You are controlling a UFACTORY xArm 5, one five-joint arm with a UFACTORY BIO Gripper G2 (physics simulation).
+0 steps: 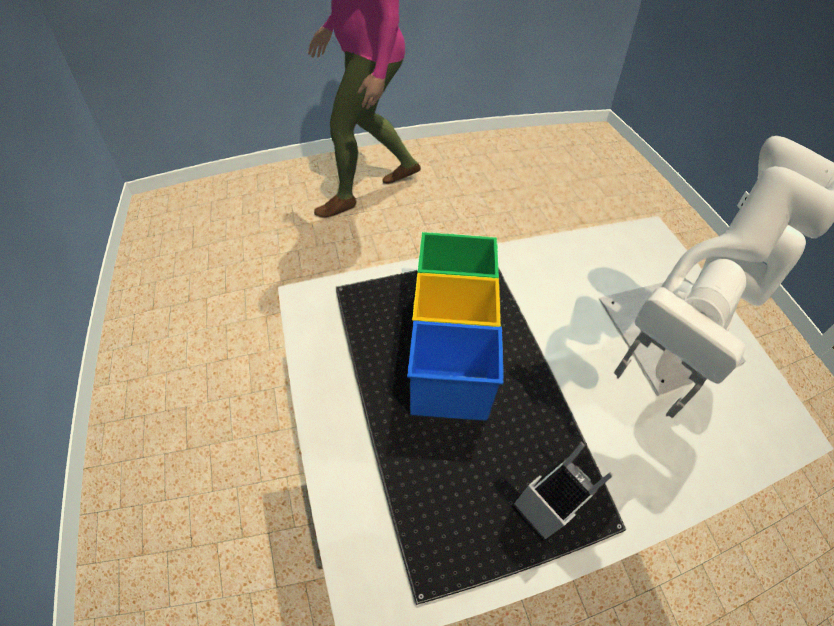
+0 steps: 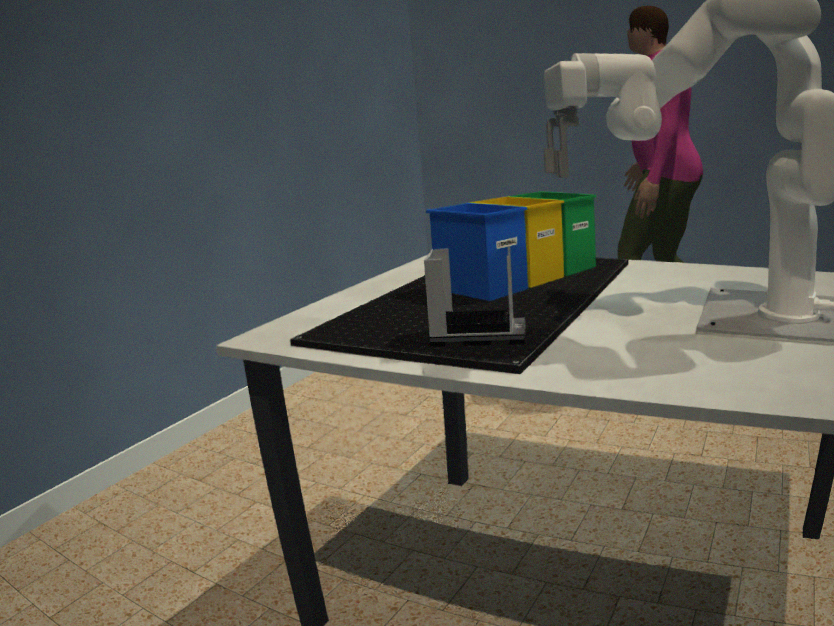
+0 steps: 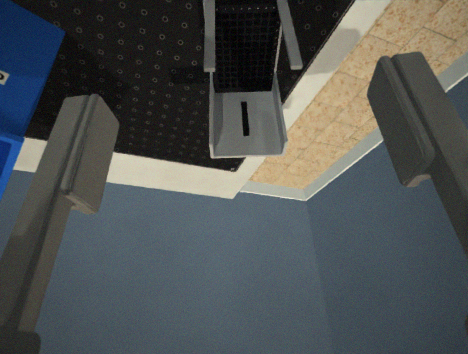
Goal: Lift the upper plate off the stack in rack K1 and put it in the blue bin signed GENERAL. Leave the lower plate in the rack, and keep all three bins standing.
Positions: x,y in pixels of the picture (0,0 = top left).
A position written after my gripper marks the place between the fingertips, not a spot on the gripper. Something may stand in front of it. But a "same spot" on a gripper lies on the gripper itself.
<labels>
my gripper: image 1; image 2 556,175; image 3
green bin: image 1 449,254; image 2 578,222; not seen in image 3 (out of frame)
yellow bin: image 1; image 2; not seen in image 3 (out of frame)
same spot on my gripper: [image 3: 71,175] = [image 1: 630,359]
same spot on yellow bin: [image 2: 543,220] = [image 1: 493,315]
</labels>
